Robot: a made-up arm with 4 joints.
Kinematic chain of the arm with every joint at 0, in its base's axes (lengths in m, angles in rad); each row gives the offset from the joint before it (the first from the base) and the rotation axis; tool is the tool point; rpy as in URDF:
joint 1: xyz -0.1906 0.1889 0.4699 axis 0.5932 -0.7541 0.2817
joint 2: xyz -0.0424 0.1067 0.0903 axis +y
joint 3: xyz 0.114 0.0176 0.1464 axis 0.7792 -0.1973 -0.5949
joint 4: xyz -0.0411 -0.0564 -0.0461 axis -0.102 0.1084 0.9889
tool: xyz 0.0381 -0.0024 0.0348 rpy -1.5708 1.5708 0
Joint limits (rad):
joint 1: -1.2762..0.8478
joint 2: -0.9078..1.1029
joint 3: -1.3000..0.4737
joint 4: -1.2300..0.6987
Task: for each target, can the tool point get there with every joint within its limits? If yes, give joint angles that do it. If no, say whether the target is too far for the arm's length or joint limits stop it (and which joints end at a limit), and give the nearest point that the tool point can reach.
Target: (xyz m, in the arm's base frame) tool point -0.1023 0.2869 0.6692
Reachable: yes | joints -0.2275 -0.1094 0.3015 0.0665
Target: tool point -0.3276 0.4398 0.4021
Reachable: no: joint limits stop it (at a limit: joint 1, joint 2, joint 3, joint 4) | nearest point -0.0744 0.3596 0.5511 | short by 0.305 m
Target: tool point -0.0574 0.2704 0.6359
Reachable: yes | joints -0.0405 0.4352 -0.3480 0.3677
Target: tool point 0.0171 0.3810 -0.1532
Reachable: no: too far | nearest point -0.0371 0.1631 0.3034 | short by 0.509 m
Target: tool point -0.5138 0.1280 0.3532
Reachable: no: joint limits stop it (at a limit: joint 1, joint 2, joint 4) | nearest point -0.3887 0.1047 0.5745 | short by 0.255 m
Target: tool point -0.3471 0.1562 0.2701
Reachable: no: joint limits stop it (at a limit: joint 1, joint 2, joint 3) | nearest point -0.0914 0.2114 0.3559 | short by 0.275 m
